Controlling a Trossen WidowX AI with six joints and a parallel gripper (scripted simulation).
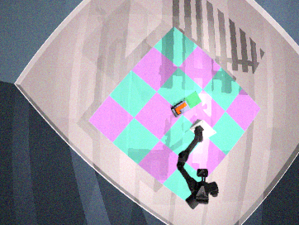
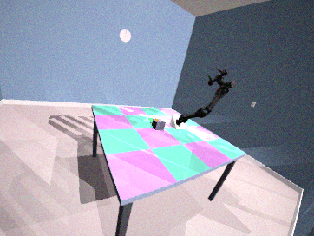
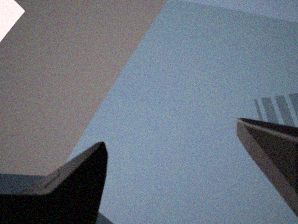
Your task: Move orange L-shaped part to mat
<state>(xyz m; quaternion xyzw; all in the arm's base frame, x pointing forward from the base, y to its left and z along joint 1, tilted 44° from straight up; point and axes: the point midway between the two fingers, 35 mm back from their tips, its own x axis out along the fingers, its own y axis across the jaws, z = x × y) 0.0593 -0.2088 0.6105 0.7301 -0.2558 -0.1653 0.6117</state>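
My gripper tip is now 620 mm above the orange L-shaped part, 250 mm to the left of it and 230 mm short of it. Round my gripper tip: green mat: 680 mm below, 410 mm to the right, 200 mm ahead.
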